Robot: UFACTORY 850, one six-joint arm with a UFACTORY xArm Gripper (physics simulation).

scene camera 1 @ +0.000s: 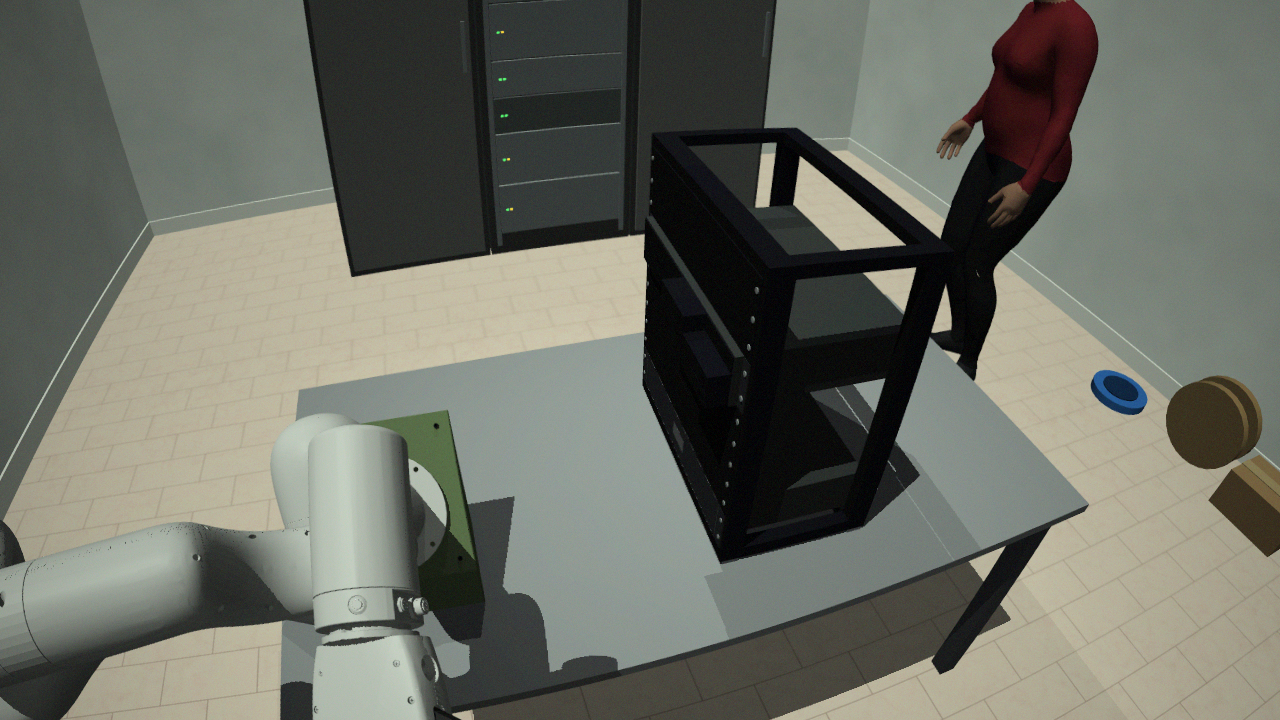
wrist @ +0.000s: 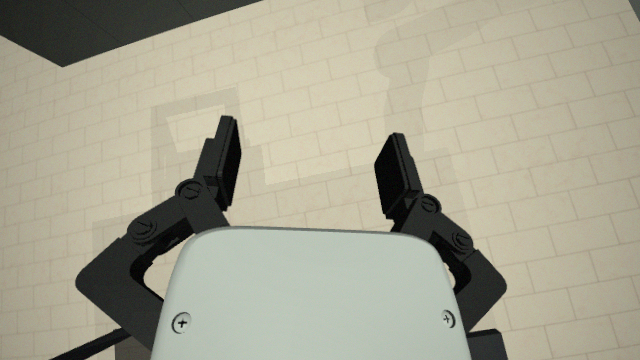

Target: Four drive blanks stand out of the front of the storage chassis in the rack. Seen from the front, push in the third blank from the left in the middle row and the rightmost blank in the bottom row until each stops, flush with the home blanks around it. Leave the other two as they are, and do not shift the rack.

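The black rack (scene camera 1: 776,265) stands upright on the table in scene camera 1, its front turned to the left and seen at a steep angle. The dark storage chassis is inside it, partly behind the front post. Two dark blocks, an upper one (scene camera 1: 683,296) and a lower one (scene camera 1: 707,353), show at its front; the single blanks, their rows and how far they stand out cannot be told. My gripper (wrist: 313,141) is open and empty in the wrist view, with tiled floor beyond its fingers. The fingers are out of view in scene camera 1, and the rack's blanks do not show in the wrist view.
The arm (scene camera 1: 362,519) rises at the left beside its green base block (scene camera 1: 452,501) on the grey table (scene camera 1: 572,429). A person in red (scene camera 1: 1038,98) stands behind the rack. Server cabinets (scene camera 1: 402,134) stand at the back. A blue ring (scene camera 1: 1097,394) and brown objects lie at the right.
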